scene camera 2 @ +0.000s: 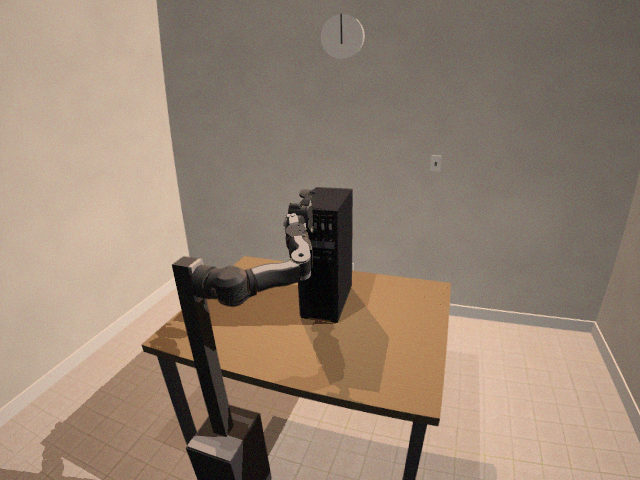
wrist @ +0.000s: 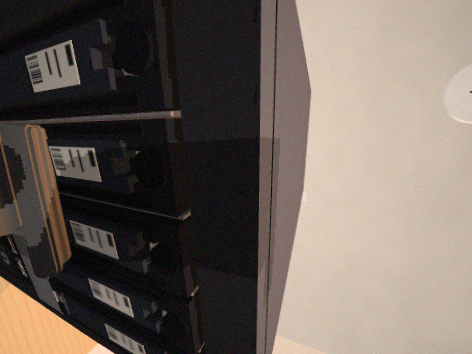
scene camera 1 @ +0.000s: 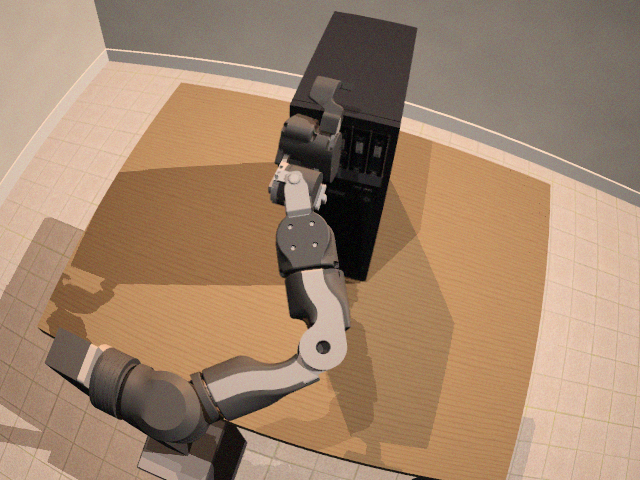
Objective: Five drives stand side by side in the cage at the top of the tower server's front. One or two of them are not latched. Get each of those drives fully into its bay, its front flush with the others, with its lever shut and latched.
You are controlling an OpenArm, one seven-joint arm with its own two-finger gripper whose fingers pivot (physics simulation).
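Note:
The black tower server (scene camera 1: 361,67) (scene camera 2: 344,248) stands upright; its cage shows sideways in the wrist view, tower top to the right. Five labelled drives stand in their bays: the first (wrist: 52,66), second (wrist: 76,163), third (wrist: 95,239), fourth (wrist: 111,297) and fifth (wrist: 125,339). The second drive's lever lies close along its front, looking in line with its neighbours; I cannot tell if it is latched. My gripper (scene camera 1: 333,139) is open at the cage front. One finger (wrist: 47,200) crosses before the second and third drives' lower parts, hiding them; contact is unclear. The other finger is hidden.
The tower stands on the wooden table (scene camera 1: 491,258) (scene camera 2: 413,330), toward its back edge. Thin metal dividers (wrist: 172,114) separate the bays. My arm (scene camera 1: 310,242) (scene camera 2: 276,273) reaches in from the front left and hides the tower's left front in scene camera 1. The wall is behind the tower.

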